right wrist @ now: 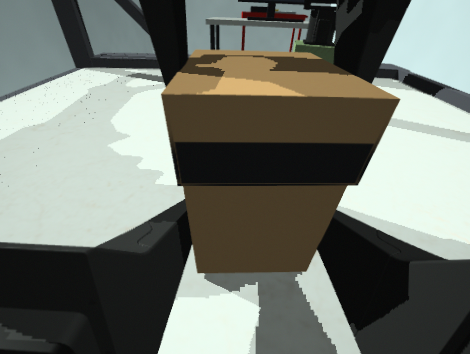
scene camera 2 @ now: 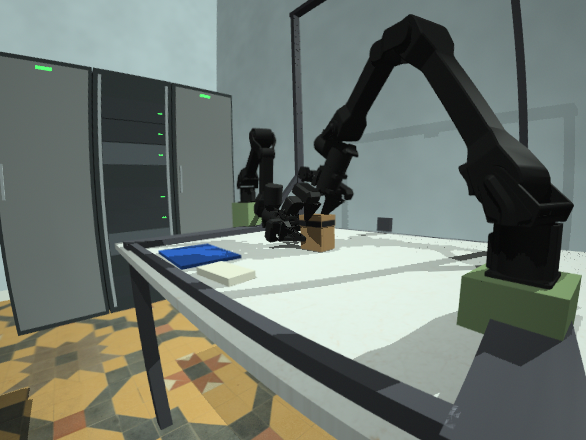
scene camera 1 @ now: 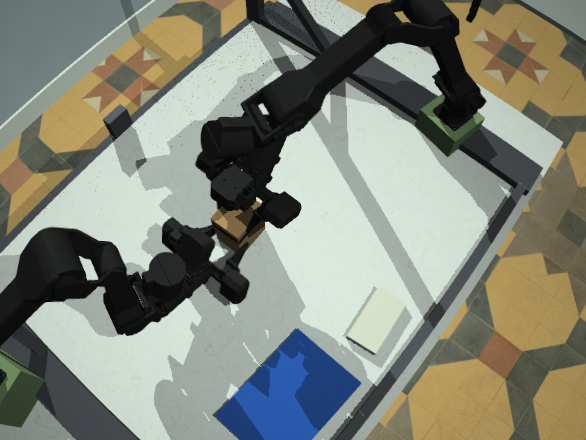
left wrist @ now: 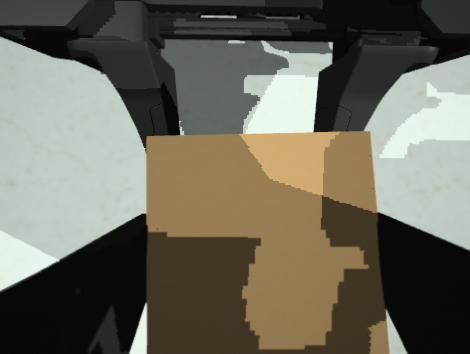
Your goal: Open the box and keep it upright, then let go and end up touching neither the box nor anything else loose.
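Where they show: left gripper, fingertip midpoint: point(right wrist: 263, 108) point(scene camera 2: 313, 219) point(scene camera 1: 233, 220) point(left wrist: 260, 227); right gripper, fingertip midpoint: point(right wrist: 253, 206) point(scene camera 2: 313, 237); left arm's base at its link origin: point(right wrist: 318, 43) point(scene camera 2: 522, 275) point(scene camera 1: 453, 113); right arm's base at its link origin: point(scene camera 2: 247, 202).
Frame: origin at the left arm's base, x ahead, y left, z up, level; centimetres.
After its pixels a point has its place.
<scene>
The brown box point(scene camera 1: 255, 232) {x 47.1, y -5.4, z -2.6 cm} point(scene camera 2: 320, 242) {x 44.7, y -5.9, z -3.2 cm} point(right wrist: 255, 225) {x 52.1, y -7.4, z -1.8 cm} stands upright on the table. Its lid point(scene camera 1: 239, 223) {x 49.6, y -6.2, z 3.5 cm} point(left wrist: 280, 165) {x 51.5, y -7.8, z 3.5 cm} point(right wrist: 280, 117) {x 52.3, y -7.1, z 2.9 cm} is on and looks level, with a black band point(right wrist: 275, 163) {x 52.2, y -7.0, z 1.4 cm} around its lower part. My left gripper point(scene camera 2: 319, 213) {x 49.8, y -7.7, z 2.2 cm} point(left wrist: 260, 227) {x 49.8, y -7.7, z 2.2 cm} comes down from above and is shut on the lid, one finger on each side. My right gripper point(scene camera 1: 230, 239) {x 50.0, y -7.6, z -2.9 cm} point(right wrist: 253, 206) {x 50.0, y -7.6, z -2.9 cm} comes in low from the side and is shut on the box body below the band. In scene camera 2 its fingers are partly hidden.
A blue flat panel point(scene camera 1: 320, 402) {x 57.5, y 25.3, z -5.1 cm} point(scene camera 2: 200, 255) {x 57.6, y 21.3, z -5.1 cm} and a cream block point(scene camera 1: 377, 319) {x 40.4, y 20.6, z -4.4 cm} point(scene camera 2: 226, 273) {x 37.2, y 21.2, z -4.4 cm} lie on the table apart from the box. A small dark block point(scene camera 1: 118, 121) {x 54.4, y -42.5, z -1.5 cm} point(scene camera 2: 384, 224) {x 53.5, y -42.6, z -2.6 cm} stands at the table's edge. The two grippers are close together.
</scene>
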